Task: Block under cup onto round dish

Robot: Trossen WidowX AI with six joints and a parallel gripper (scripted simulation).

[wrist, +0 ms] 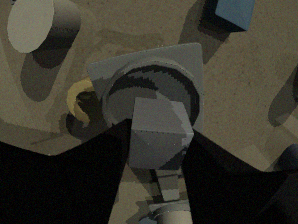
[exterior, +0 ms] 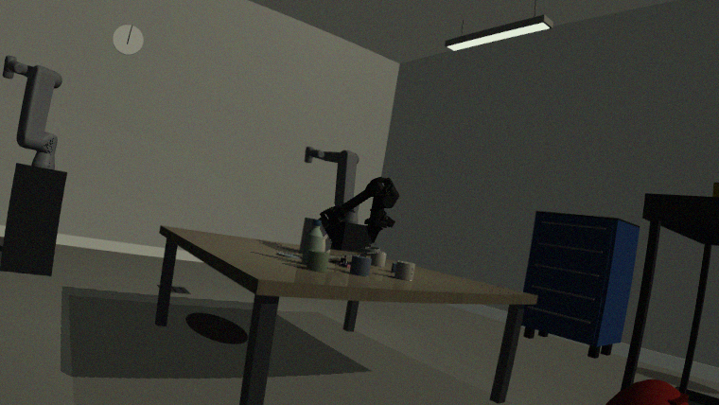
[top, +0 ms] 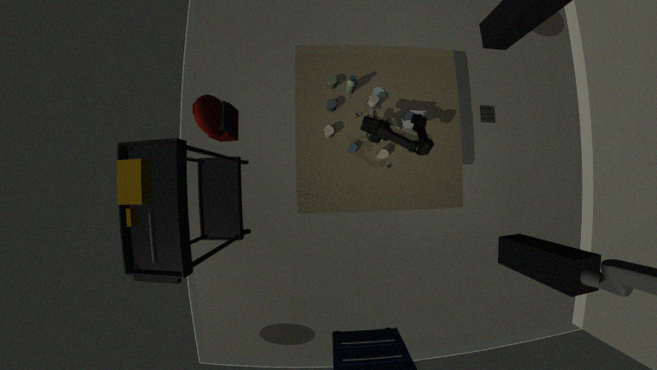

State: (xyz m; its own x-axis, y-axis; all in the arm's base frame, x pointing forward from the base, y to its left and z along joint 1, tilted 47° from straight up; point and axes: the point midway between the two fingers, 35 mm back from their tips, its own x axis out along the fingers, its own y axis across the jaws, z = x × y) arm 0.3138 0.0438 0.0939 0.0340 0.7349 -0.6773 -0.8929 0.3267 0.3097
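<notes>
Now: gripper tip 20 mm past the balance, 120 mm to the left of it and 70 mm above it. Also, from my gripper tip: nut (140 mm behind, 220 mm to the left, 100 mm below); blue cup (250 mm ahead, 240 mm to the right, 70 mm below); blue cube (120 mm ahead, 70 mm to the left, 90 mm below).
</notes>
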